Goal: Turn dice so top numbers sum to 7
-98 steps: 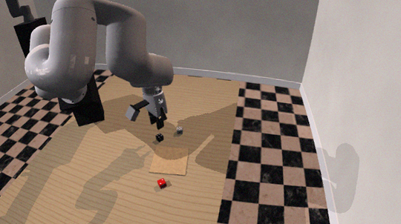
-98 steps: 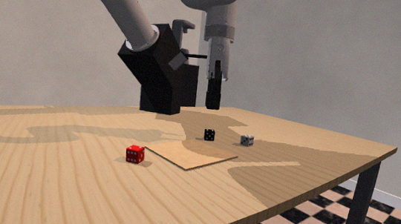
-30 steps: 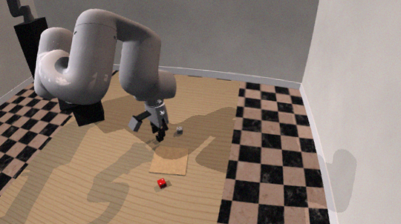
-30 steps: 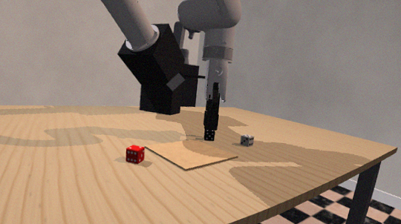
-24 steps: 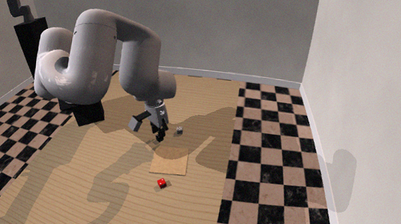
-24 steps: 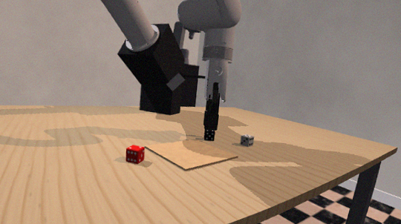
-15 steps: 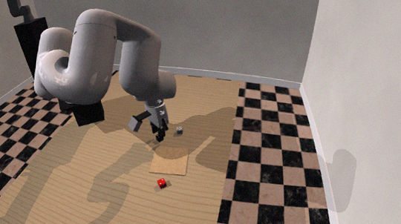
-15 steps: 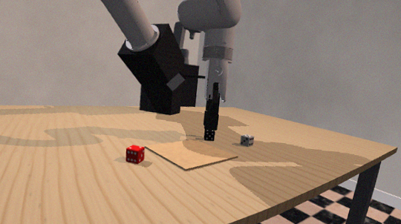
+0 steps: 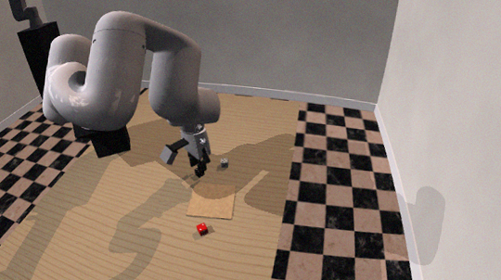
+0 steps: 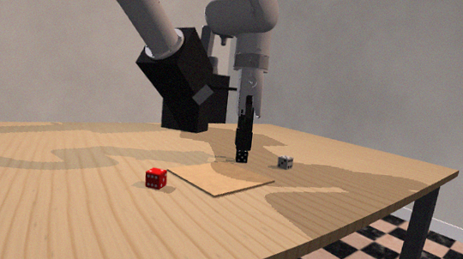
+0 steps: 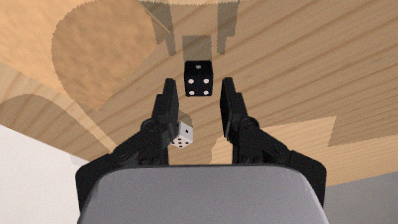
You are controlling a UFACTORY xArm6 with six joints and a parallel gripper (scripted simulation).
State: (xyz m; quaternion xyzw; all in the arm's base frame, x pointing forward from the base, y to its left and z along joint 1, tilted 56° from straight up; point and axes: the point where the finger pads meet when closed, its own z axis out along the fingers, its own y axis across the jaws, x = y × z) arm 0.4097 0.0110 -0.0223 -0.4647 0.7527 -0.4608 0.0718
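Now: hand 40 mm above the black die. The rest, counted from my hand: white die (80 mm ahead, 50 mm to the left, 40 mm below); tan mat (60 mm ahead, 110 mm to the right, 50 mm below); red die (50 mm ahead, 240 mm to the right, 40 mm below).
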